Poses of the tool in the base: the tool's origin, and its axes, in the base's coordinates. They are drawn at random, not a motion.
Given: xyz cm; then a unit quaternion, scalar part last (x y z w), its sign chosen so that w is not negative.
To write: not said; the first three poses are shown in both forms.
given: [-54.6 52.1 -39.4 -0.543 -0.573 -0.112 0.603]
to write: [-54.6 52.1 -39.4 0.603 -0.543 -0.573 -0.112]
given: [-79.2 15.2 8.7 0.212 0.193 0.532 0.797]
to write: [-79.2 15.2 8.7 0.797 0.212 0.193 0.532]
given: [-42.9 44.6 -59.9 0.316 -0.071 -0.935 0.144]
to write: [-42.9 44.6 -59.9 0.144 0.316 -0.071 -0.935]
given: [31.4 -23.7 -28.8 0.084 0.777 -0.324 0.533]
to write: [31.4 -23.7 -28.8 0.533 0.084 0.777 -0.324]
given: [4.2 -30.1 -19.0 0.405 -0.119 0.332 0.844]
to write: [4.2 -30.1 -19.0 0.844 0.405 -0.119 0.332]
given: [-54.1 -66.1 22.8 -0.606 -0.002 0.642 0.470]
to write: [-54.1 -66.1 22.8 0.470 -0.606 -0.002 0.642]
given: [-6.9 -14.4 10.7 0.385 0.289 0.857 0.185]
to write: [-6.9 -14.4 10.7 0.185 0.385 0.289 0.857]
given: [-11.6 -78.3 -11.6 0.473 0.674 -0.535 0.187]
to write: [-11.6 -78.3 -11.6 0.187 0.473 0.674 -0.535]
